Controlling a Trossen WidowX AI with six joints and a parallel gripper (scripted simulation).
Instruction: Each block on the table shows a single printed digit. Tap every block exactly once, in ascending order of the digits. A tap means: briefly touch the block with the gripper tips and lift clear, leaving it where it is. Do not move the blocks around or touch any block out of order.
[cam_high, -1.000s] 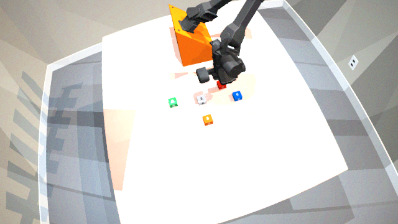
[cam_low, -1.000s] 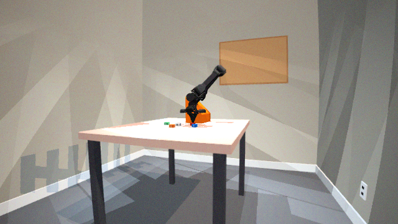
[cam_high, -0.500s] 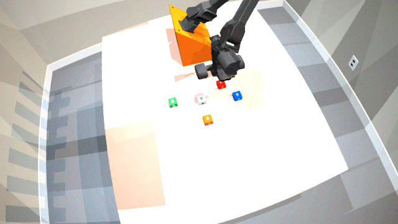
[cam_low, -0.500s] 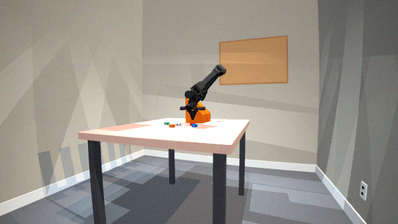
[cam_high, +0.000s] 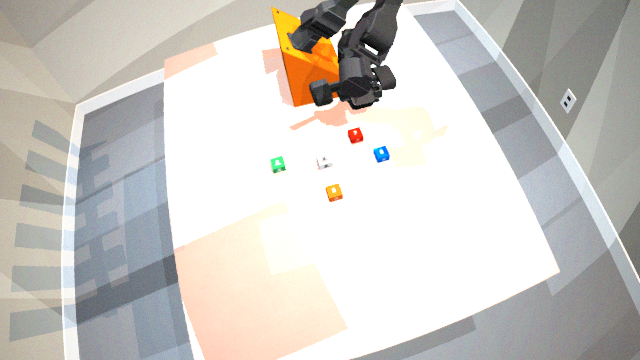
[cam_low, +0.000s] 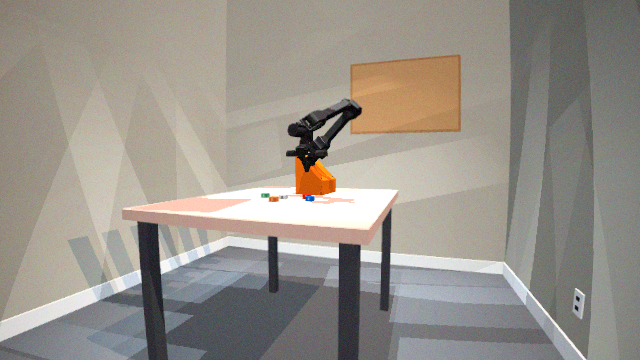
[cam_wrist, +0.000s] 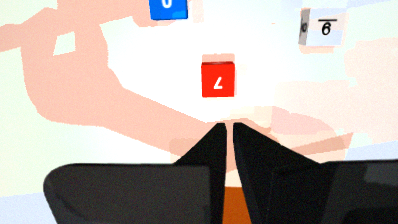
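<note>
Now: gripper tip 110 mm above the white block, 100 mm to the left of it and 40 mm short of it. The rest, counted from my gripper tip: red block (110 mm below); then blue block (110 mm below, 80 mm ahead, 40 mm to the left); then yellow-orange block (130 mm ahead, 110 mm to the right, 110 mm below).
</note>
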